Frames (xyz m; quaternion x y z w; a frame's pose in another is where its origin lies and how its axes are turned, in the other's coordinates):
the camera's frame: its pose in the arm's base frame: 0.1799 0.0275 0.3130 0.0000 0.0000 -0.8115 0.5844
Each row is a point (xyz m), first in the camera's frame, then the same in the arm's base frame.
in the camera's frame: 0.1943 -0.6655 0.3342
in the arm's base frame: -0.5129 0.0542 0.6472
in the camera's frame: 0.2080 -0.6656 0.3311
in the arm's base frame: -0.5173 0.0412 0.6441
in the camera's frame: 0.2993 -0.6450 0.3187
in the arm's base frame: -0.5267 -0.0519 0.6317
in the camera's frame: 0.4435 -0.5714 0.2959
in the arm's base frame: -0.5026 -0.2120 0.6089
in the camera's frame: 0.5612 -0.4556 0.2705
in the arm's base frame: -0.4301 -0.3603 0.5835
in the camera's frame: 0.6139 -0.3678 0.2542
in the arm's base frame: -0.3635 -0.4382 0.5672
